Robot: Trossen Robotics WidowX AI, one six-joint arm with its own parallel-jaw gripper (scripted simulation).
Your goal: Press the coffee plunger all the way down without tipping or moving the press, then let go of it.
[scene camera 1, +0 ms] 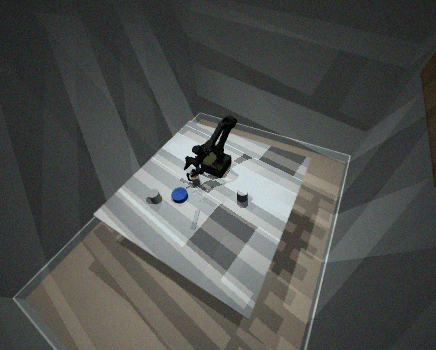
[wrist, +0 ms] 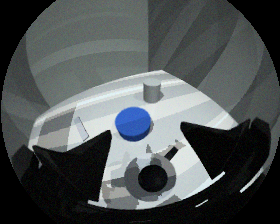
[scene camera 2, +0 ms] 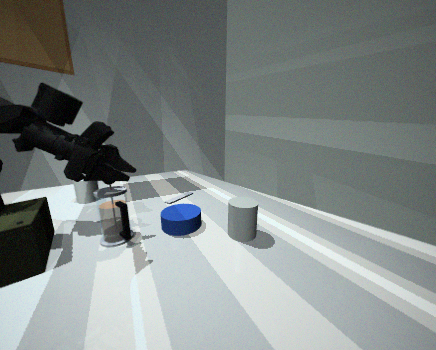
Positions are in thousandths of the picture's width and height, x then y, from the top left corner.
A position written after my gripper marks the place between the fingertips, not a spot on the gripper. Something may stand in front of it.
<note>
My gripper (scene camera 2: 304, 499) is open and holds nothing. Further things: a coffee press (scene camera 2: 256, 579) and a blue disc (scene camera 2: 416, 627).
The coffee press shows as well in the wrist view (wrist: 538, 792). The blue disc is seen too in the wrist view (wrist: 477, 556). My gripper shows as well in the wrist view (wrist: 527, 583).
</note>
